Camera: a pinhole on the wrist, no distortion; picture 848 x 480 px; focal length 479.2 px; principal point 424.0 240.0 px. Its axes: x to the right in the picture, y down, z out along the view. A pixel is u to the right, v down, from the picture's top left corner.
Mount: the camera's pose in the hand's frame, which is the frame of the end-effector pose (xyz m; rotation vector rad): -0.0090 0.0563 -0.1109 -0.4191 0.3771 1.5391
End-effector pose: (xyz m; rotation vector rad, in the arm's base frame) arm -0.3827 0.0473 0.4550 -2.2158 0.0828 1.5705
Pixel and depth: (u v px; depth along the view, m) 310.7 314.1 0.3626
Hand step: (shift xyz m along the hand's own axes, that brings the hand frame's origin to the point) -0.0750 0.1569 0.2462
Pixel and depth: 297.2 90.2 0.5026
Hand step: 0.1343 0.1861 0.3966
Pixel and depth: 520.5 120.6 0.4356
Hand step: 0.0879 0.3459 0.2297
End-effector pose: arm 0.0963 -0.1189 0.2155 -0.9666 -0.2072 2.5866
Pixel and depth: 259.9 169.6 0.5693
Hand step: 0.0590 0.1635 0.4832
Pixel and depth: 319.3 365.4 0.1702
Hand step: -0.0582 0.1060 0.0548
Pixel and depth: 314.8 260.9 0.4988
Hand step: -0.0444 0.1991 0.3796
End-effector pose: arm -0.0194 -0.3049 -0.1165 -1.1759 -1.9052 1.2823
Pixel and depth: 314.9 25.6 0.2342
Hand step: 0.0894 0.1247 0.1222
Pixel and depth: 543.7 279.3 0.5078
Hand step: -0.0641 0.4134 0.2701
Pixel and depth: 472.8 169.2 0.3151
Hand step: 0.0291 0.2380 0.1499
